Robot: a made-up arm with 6 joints.
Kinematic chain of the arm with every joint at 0, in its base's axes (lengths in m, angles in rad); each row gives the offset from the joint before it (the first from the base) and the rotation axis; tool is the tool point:
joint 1: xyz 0 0 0.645 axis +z
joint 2: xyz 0.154 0 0 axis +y
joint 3: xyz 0 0 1.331 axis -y
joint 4: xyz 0 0 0.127 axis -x
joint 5: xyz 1.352 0 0 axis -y
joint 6: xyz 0.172 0 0 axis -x
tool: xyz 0 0 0
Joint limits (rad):
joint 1: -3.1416..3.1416
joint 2: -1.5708..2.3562
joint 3: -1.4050..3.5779
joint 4: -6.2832..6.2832
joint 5: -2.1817..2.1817
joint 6: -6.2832..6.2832
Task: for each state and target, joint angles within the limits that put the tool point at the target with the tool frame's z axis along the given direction. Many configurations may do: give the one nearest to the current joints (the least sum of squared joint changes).
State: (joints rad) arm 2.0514 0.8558 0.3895 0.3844 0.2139 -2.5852
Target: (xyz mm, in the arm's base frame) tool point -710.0 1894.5 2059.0 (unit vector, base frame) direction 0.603 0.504 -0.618
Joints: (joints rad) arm 1.9197 0.2657 0.2325 0.3546 0.3348 -2.6390
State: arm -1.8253 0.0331 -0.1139 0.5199 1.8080 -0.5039
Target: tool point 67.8 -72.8 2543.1 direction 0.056 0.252 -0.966
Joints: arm -1.7977 -0.7919 -0.1369 0.6034 2.1356 0.3509
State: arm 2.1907 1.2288 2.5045 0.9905 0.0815 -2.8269
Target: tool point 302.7 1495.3 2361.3 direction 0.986 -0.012 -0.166
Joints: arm 1.3861 1.4267 2.8876 1.0372 -0.1560 -2.8015
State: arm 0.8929 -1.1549 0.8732 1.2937 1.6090 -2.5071
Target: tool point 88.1 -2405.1 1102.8 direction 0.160 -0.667 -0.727
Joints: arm 1.6732 -1.5599 1.1118 1.3695 1.9235 -1.8706
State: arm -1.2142 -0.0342 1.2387 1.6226 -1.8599 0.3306
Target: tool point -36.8 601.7 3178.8 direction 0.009 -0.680 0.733
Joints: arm -1.7838 -0.4310 1.2170 1.2653 -1.6738 0.8184
